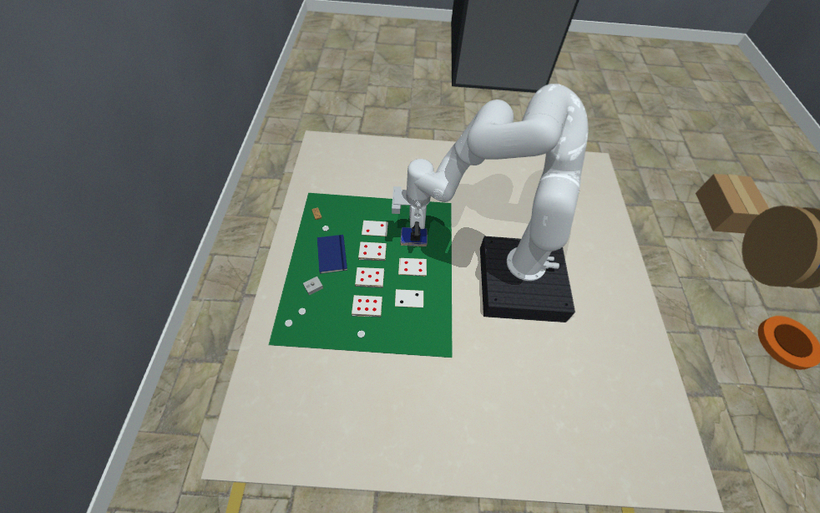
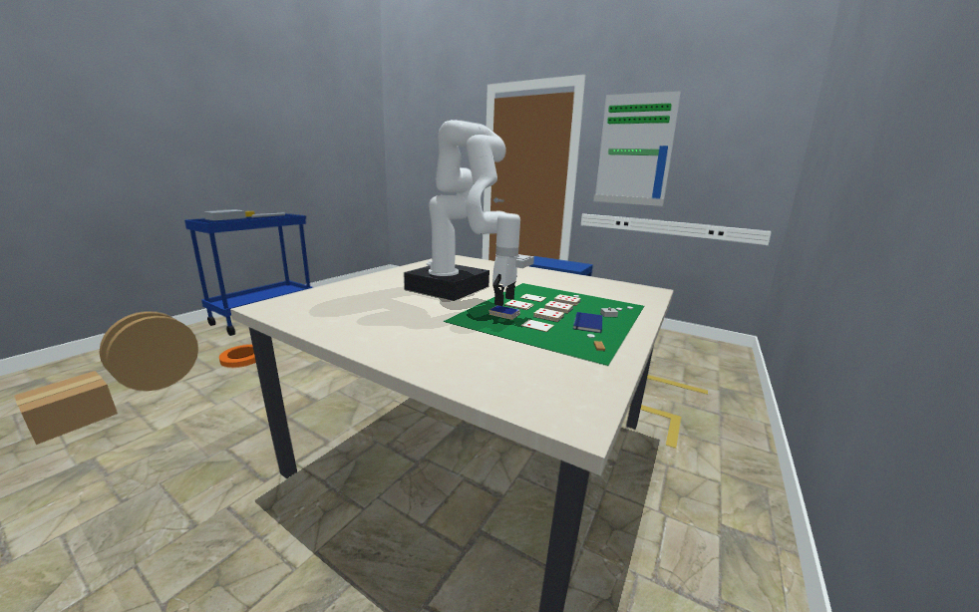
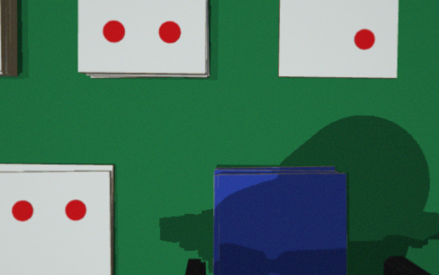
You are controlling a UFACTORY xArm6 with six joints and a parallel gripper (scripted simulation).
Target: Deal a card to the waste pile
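Now: the black-pip card 24 cm to the left of my hand, 6 cm below it and 1 cm behind it. The rest, counted from my hand: grey block (30 cm ahead, 24 cm to the left, 4 cm below); then green mat (13 cm to the left, 13 cm ahead, 7 cm below).
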